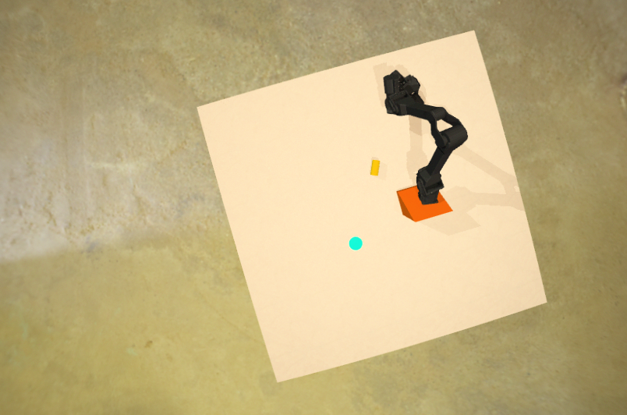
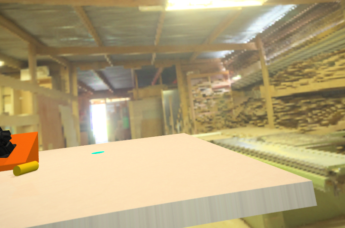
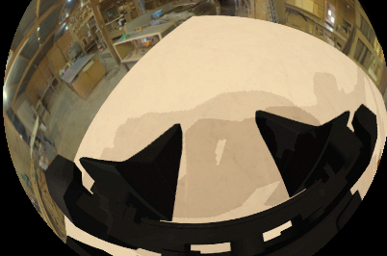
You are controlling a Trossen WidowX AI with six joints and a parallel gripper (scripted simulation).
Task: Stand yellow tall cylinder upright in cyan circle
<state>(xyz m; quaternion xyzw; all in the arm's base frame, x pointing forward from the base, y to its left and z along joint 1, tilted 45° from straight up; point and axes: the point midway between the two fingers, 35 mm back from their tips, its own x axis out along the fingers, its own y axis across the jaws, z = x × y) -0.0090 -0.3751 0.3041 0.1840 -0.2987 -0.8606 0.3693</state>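
Right now the yellow cylinder is 230 mm ahead of my gripper tip, 340 mm to the left of it and 10 mm above it. The rest, counted from my gripper tip: cyan circle: 360 mm ahead, 660 mm to the left, 10 mm below.
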